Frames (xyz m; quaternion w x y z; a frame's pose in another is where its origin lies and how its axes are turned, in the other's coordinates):
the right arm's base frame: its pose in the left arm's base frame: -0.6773 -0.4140 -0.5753 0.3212 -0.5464 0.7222 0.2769
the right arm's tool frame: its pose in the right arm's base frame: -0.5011 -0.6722 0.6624 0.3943 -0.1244 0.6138 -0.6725
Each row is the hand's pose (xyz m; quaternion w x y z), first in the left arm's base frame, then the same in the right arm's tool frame.
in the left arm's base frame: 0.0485 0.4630 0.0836 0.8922 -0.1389 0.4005 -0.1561
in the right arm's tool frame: 0.3959 0.0415 -0.6723 0.0366 0.7118 -0.0576 0.6991
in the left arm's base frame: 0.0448 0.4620 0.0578 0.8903 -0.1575 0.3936 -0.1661
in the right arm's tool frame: 0.3758 0.0356 -0.6568 0.0569 0.7170 -0.0535 0.6927
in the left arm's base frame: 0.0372 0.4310 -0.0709 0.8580 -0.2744 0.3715 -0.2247
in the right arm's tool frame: 0.2836 0.0266 -0.5618 0.1887 0.7232 -0.0343 0.6634
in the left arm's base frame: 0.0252 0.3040 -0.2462 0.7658 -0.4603 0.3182 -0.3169
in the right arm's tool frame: 0.1574 0.0919 -0.3981 0.4046 0.7023 0.0021 0.5858
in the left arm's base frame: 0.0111 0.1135 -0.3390 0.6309 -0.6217 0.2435 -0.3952
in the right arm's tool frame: 0.0856 0.2407 -0.2647 0.6000 0.6440 0.0422 0.4728
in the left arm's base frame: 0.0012 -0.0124 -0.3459 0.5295 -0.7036 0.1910 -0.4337
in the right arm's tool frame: 0.0744 0.3558 -0.2135 0.7041 0.5894 0.0669 0.3903
